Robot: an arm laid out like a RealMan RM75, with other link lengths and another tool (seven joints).
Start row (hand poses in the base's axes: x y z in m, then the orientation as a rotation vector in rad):
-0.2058, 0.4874, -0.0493, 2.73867, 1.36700, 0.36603
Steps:
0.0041, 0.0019, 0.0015, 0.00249, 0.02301, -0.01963
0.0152, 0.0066, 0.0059, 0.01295, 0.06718, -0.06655
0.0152, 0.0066, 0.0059, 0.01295, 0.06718, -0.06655
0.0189, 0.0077, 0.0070, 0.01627, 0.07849, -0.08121
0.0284, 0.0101, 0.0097, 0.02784, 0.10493, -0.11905
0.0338, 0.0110, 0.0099, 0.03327, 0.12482, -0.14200
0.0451, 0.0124, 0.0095, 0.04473, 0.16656, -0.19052
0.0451, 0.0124, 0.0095, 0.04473, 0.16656, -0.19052
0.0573, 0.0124, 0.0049, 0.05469, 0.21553, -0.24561
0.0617, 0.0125, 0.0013, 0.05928, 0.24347, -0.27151
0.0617, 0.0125, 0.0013, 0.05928, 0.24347, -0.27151
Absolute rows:
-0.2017, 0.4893, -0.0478, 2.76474, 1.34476, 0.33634
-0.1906, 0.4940, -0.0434, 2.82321, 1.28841, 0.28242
-0.1906, 0.4940, -0.0434, 2.82321, 1.28841, 0.28242
-0.1869, 0.4951, -0.0423, 2.83979, 1.26987, 0.26876
-0.1774, 0.4975, -0.0396, 2.88284, 1.22114, 0.23918
-0.1720, 0.4984, -0.0394, -2.89189, -1.18441, -0.21324
-0.1607, 0.4998, -0.0398, -2.90236, -1.10406, -0.15874
-0.1607, 0.4998, -0.0398, -2.90236, -1.10406, -0.15874
-0.1485, 0.4998, -0.0444, -2.91233, -1.01408, -0.09342
-0.1441, 0.4999, -0.0480, -2.91382, -0.97102, -0.05614
-0.1441, 0.4999, -0.0480, -2.91382, -0.97102, -0.05614

